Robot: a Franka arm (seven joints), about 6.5 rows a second.
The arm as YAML. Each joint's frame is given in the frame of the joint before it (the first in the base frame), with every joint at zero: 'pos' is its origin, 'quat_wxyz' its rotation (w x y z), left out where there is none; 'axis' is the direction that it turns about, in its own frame. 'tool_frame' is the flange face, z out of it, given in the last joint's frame.
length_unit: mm
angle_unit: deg
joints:
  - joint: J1
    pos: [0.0, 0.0, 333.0]
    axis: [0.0, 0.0, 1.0]
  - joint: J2
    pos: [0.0, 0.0, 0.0]
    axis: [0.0, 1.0, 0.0]
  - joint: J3
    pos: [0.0, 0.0, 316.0]
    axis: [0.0, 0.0, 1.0]
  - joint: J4
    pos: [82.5, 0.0, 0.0]
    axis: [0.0, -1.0, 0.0]
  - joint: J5
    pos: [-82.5, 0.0, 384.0]
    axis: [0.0, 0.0, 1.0]
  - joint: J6
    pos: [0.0, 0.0, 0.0]
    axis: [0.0, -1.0, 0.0]
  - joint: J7
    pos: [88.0, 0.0, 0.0]
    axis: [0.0, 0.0, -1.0]
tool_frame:
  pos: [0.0, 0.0, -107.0]
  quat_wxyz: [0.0, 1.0, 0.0, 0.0]
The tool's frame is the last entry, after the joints.
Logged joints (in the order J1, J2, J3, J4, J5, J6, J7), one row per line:
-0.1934 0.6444 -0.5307 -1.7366 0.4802 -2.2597 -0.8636
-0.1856 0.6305 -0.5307 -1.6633 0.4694 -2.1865 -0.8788
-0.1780 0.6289 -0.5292 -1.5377 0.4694 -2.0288 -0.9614
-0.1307 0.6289 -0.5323 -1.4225 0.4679 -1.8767 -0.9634
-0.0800 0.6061 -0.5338 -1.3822 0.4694 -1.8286 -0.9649
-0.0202 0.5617 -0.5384 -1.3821 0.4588 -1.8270 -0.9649
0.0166 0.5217 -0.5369 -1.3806 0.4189 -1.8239 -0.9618
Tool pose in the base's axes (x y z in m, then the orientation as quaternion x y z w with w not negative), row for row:
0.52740 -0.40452 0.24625 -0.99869 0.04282 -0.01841 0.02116
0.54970 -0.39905 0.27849 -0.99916 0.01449 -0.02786 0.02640
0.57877 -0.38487 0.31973 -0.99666 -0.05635 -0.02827 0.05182
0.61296 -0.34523 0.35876 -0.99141 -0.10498 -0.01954 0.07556
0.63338 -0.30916 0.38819 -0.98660 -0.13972 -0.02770 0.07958
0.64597 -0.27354 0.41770 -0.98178 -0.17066 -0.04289 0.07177
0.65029 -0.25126 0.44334 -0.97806 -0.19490 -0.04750 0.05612
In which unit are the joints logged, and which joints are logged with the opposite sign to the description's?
The joints are logged in radians. Opposite sign: J6.
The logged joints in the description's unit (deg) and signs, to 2 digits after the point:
-11.08 36.92 -30.41 -99.50 27.51 129.47 -49.48
-10.63 36.12 -30.41 -95.30 26.89 125.28 -50.35
-10.20 36.03 -30.32 -88.10 26.89 116.24 -55.08
-7.49 36.03 -30.50 -81.50 26.81 107.53 -55.20
-4.58 34.73 -30.58 -79.19 26.89 104.77 -55.28
-1.16 32.18 -30.85 -79.19 26.29 104.68 -55.28
0.95 29.89 -30.76 -79.10 24.00 104.50 -55.11

